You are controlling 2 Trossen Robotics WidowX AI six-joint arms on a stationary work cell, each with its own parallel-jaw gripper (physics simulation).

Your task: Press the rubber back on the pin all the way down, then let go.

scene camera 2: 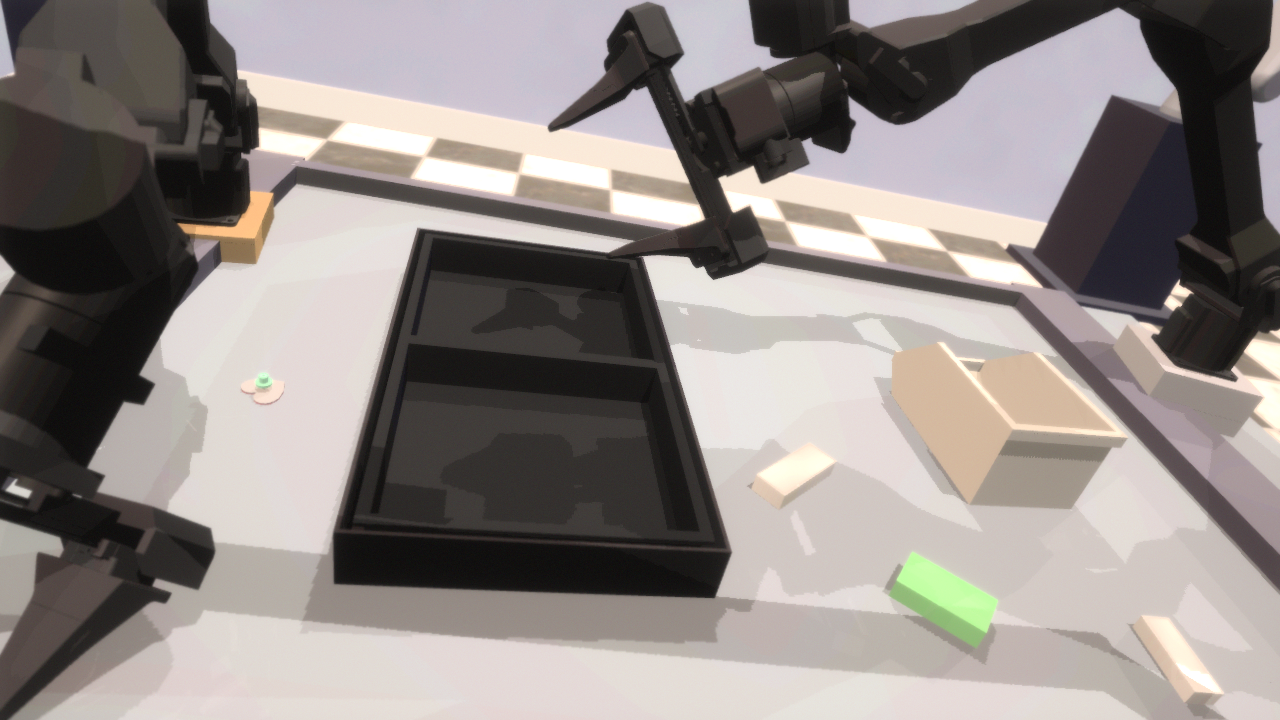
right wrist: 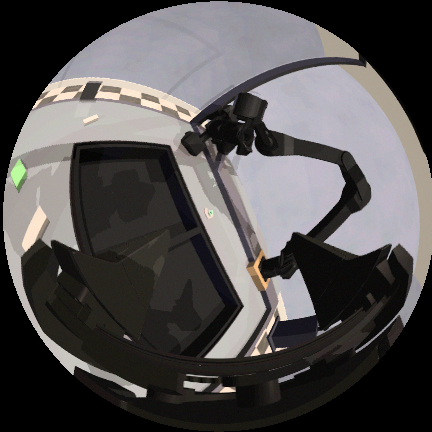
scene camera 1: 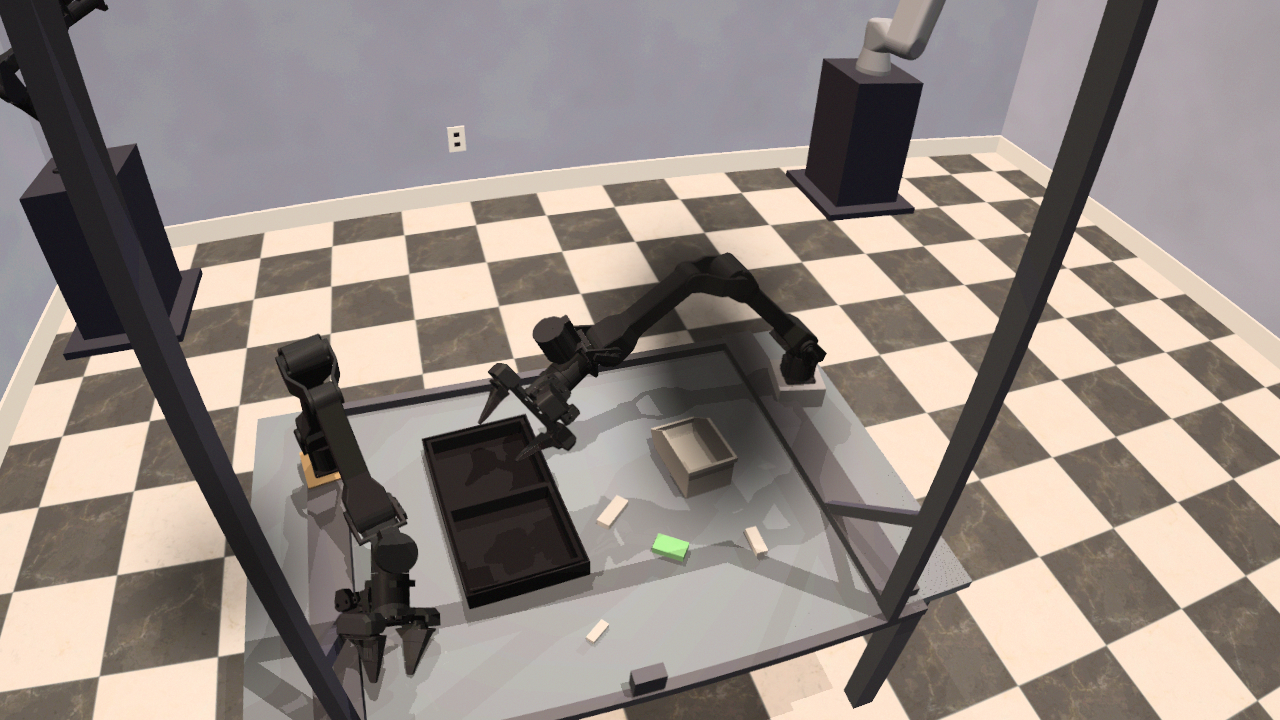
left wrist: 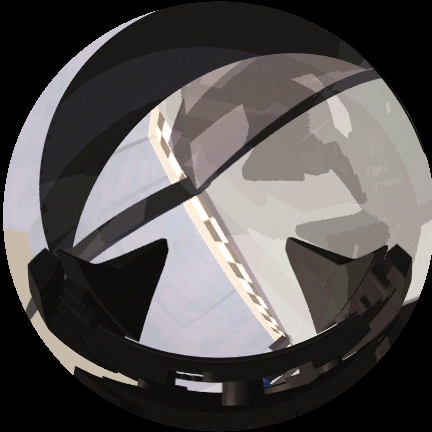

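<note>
A small pale pink pin with rounded lobes lies on the table, left of the black tray in scene camera 2. A small green rubber back sits upright over it; how far down it is cannot be told. Neither shows in scene camera 1. My right gripper is open and empty, raised above the far part of the tray and well apart from the pin. My left gripper is open and empty near the table's front left, away from the pin.
The two-compartment black tray stands between the pin and a tan open box. A green block and pale blocks lie on the table. A dark block is at the front edge.
</note>
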